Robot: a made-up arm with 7 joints.
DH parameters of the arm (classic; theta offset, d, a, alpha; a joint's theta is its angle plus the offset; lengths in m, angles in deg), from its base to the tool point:
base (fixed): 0 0.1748 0 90
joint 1: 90 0.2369 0.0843 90
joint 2: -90 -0.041 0.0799 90
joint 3: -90 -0.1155 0.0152 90
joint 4: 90 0.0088 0.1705 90
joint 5: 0 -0.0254 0.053 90
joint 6: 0 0.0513 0.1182 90
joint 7: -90 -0.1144 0.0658 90
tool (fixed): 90 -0.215 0 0
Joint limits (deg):
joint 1: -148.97..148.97
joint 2: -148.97..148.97
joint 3: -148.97..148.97
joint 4: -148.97..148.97
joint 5: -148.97..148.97
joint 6: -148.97..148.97
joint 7: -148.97..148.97
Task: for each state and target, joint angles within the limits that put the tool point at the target. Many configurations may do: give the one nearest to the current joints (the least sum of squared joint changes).
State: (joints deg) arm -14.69 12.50 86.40 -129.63 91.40 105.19 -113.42
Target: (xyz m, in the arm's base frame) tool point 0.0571 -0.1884 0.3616
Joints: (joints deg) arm -13.53 22.21 110.17 -112.77 83.18 121.11 -87.81
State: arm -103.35 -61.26 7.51 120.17 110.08 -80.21 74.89
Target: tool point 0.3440 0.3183 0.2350
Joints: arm -94.70 -73.06 14.29 142.42 90.65 -92.47 67.51
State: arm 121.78 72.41 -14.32 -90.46 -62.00 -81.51 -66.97
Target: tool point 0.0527 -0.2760 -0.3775
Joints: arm 121.53 73.24 -4.43 -103.54 -63.13 -73.11 -65.51
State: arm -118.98 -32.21 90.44 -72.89 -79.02 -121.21 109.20
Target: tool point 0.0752 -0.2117 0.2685
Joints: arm -133.27 -9.67 105.42 -97.60 -105.82 -143.69 105.06
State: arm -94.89 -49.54 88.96 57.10 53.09 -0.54 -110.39
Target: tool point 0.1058 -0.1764 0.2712
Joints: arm -116.98 -35.35 88.43 62.76 58.57 8.88 -109.53
